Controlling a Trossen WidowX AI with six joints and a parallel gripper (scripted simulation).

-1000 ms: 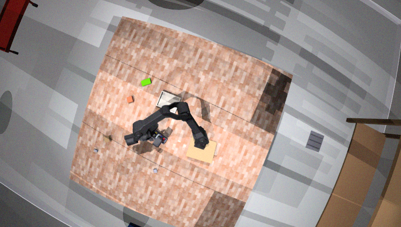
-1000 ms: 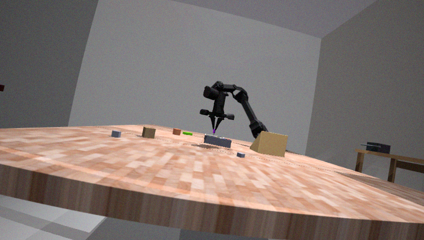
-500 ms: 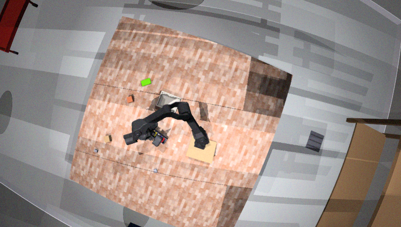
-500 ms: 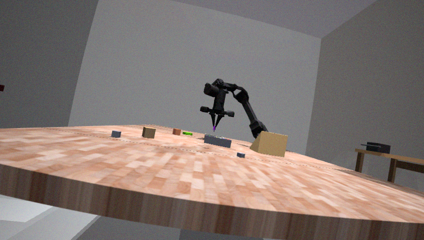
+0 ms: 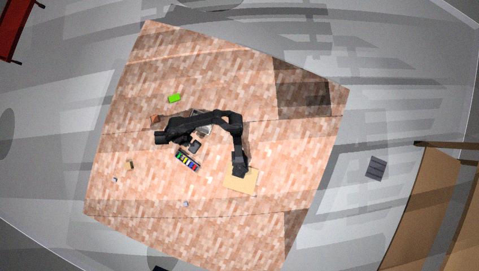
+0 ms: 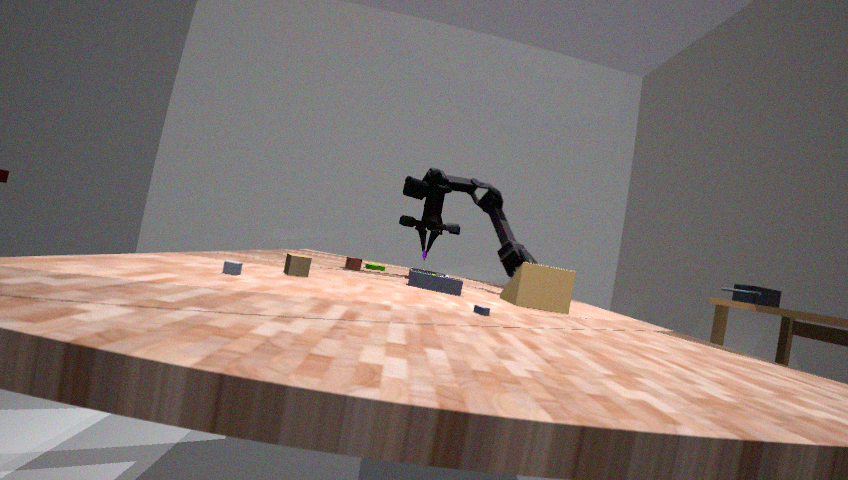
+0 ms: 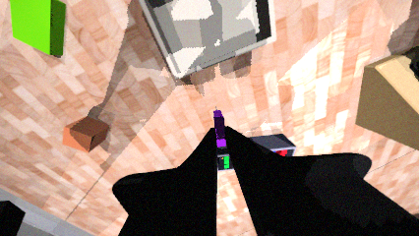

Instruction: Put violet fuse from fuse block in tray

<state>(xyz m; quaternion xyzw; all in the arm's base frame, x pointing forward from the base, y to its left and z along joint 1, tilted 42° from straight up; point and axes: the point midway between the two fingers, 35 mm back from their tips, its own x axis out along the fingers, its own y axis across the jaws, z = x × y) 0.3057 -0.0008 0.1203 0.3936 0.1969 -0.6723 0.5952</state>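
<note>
My gripper tip is now 100 mm to the left of the tray, 90 mm above it and 40 mm past it. The rest, counted from my gripper tip: violet fuse: 10 mm below; tan block: 290 mm ahead, 270 mm to the left, 80 mm below; brown block: 210 mm ahead, 80 mm below, 40 mm to the right.
</note>
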